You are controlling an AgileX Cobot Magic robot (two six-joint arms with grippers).
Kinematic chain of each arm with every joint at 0, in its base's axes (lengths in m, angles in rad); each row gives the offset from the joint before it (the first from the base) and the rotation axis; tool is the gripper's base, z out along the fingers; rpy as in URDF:
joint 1: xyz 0 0 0.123 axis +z
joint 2: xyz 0 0 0 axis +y
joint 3: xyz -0.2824 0 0.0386 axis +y
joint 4: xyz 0.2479 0 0.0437 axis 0.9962 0 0.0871
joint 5: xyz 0 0 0 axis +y
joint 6: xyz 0.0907 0 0.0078 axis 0.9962 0 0.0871
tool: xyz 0 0 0 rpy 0 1.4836 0
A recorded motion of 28 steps. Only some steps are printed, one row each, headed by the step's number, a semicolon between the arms.
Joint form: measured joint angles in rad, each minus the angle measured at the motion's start. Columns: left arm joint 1, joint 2, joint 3, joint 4, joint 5, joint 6; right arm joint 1, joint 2, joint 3, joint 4, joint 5, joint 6.
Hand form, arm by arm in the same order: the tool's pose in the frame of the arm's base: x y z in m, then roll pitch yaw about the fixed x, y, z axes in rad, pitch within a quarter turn. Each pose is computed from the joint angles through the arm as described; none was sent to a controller.
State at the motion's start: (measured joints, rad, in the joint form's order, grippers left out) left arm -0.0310 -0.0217 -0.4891 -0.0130 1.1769 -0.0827; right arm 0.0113 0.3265 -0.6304 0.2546 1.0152 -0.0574
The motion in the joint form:
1: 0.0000 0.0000 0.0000 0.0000 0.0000 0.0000; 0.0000 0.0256 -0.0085 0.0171 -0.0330 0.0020
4: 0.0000 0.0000 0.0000 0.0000 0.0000 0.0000; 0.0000 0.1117 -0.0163 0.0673 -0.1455 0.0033
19: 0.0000 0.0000 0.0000 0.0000 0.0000 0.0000; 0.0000 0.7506 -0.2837 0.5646 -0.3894 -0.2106
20: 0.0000 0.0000 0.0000 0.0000 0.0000 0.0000; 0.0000 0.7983 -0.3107 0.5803 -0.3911 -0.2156
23: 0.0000 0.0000 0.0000 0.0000 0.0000 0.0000; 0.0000 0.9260 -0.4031 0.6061 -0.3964 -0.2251
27: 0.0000 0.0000 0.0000 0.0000 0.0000 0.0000; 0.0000 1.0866 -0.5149 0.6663 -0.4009 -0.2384
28: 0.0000 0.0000 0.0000 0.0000 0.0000 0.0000; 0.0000 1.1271 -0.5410 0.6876 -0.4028 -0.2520
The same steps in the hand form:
1: -0.0122 -0.0007 0.2649 -2.9966 0.9850 -3.0135; 0.0470 0.0209 0.3191 2.7805 0.9516 2.9877
4: -0.0122 -0.0007 0.2649 -2.9966 0.9850 -3.0135; 0.0692 0.0228 0.3257 2.6688 0.9671 2.8810
19: -0.0122 -0.0007 0.2649 -2.9966 0.9850 -3.0135; 0.2221 0.0415 0.3509 2.2516 0.7508 2.5899
20: -0.0122 -0.0007 0.2649 -2.9966 0.9850 -3.0135; 0.2343 0.0422 0.3494 2.2508 0.7299 2.5891
23: -0.0122 -0.0007 0.2649 -2.9966 0.9850 -3.0135; 0.2682 0.0432 0.3482 2.2504 0.6970 2.5865
27: -0.0122 -0.0007 0.2649 -2.9966 0.9850 -3.0135; 0.3113 0.0454 0.3399 2.2259 0.6367 2.5650
28: -0.0122 -0.0007 0.2649 -2.9966 0.9850 -3.0135; 0.3221 0.0461 0.3362 2.2199 0.6251 2.5626

